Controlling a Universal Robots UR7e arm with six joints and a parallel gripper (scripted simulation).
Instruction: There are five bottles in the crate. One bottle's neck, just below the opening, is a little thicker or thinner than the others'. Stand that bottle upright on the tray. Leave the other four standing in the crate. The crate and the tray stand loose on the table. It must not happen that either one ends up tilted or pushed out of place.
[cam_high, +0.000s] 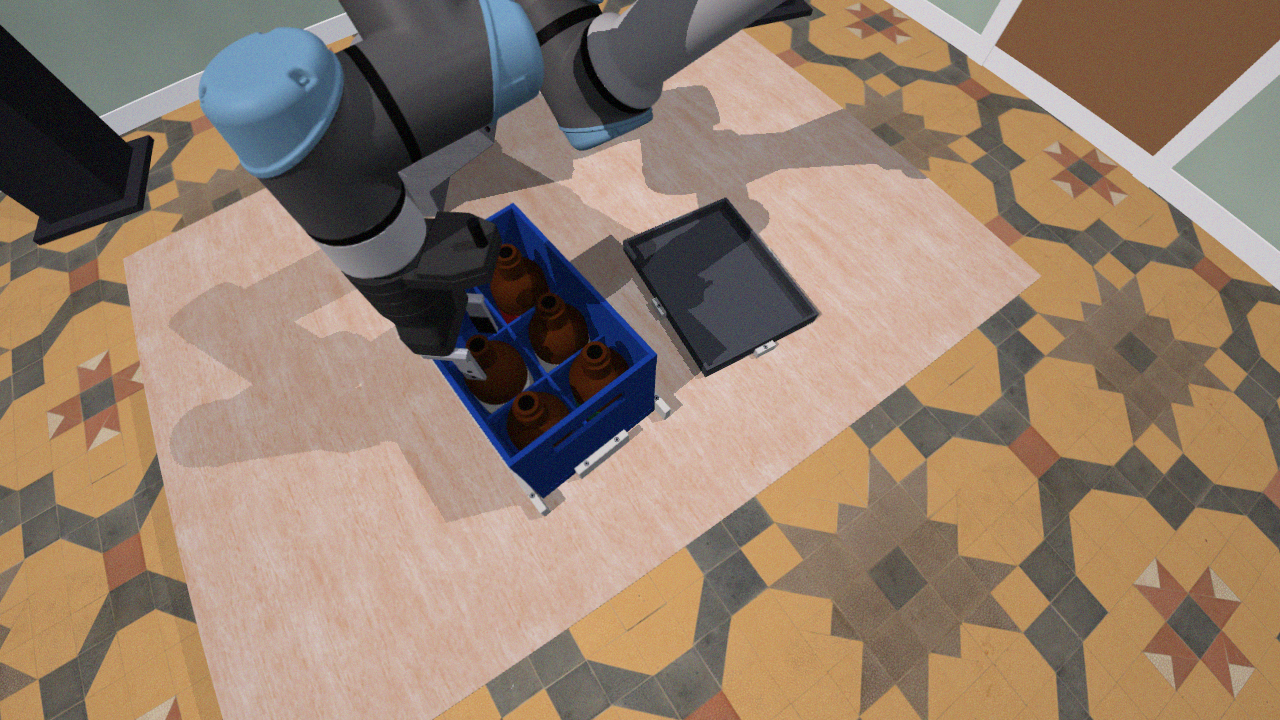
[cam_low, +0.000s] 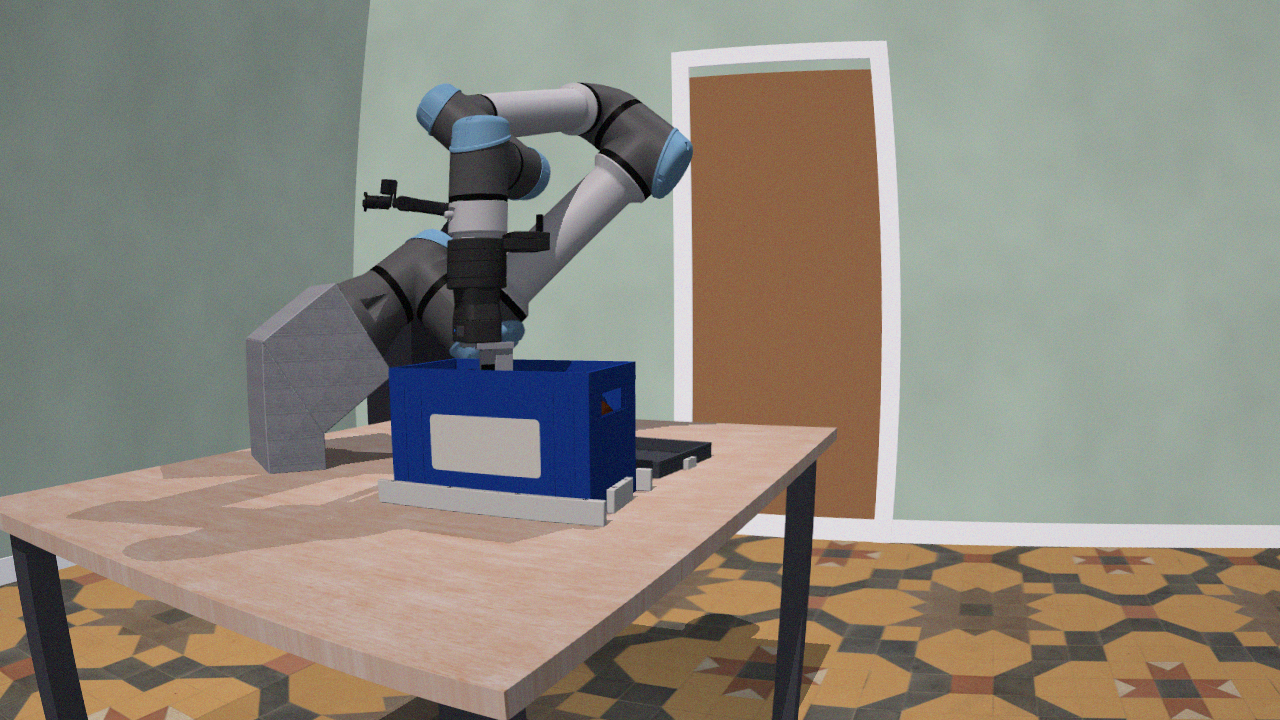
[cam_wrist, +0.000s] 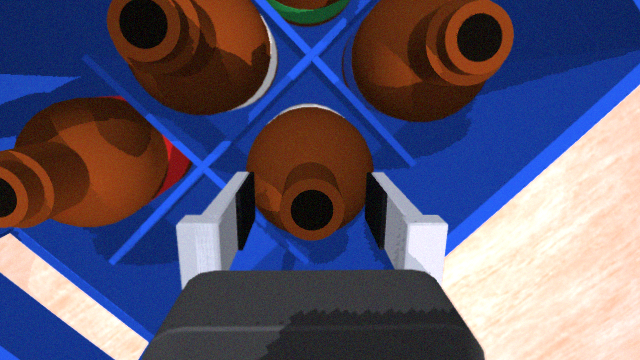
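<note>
Now: the blue crate 10 mm behind my hand, 40 mm to the left of it and 80 mm below it. The rest, counted from my hand: glass bottle 110 mm behind, 60 mm to the left, 70 mm below; dark tray 70 mm behind, 340 mm to the left, 150 mm below.
</note>
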